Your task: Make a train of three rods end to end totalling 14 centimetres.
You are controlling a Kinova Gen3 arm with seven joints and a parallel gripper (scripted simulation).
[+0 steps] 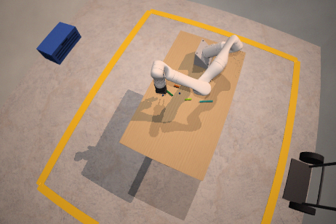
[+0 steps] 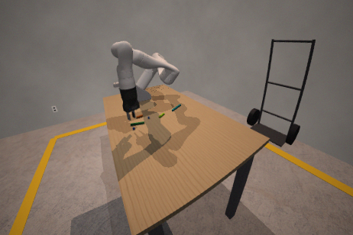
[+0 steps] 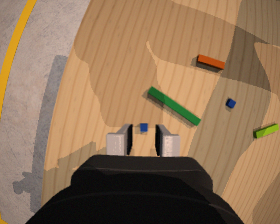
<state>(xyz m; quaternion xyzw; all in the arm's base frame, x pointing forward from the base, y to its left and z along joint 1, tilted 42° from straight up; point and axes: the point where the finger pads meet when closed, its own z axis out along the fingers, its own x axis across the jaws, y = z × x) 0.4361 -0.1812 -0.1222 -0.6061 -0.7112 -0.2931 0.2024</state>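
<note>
My hand is 8 cm above the green rod, 4 cm past it and 3 cm to the right of it. The rest, counted from my hand: orange rod (11 cm behind, 8 cm below, 7 cm to the left); lime rod (19 cm to the left, 8 cm below, 3 cm behind); turquoise rod (33 cm to the left, 8 cm below, 6 cm behind).
</note>
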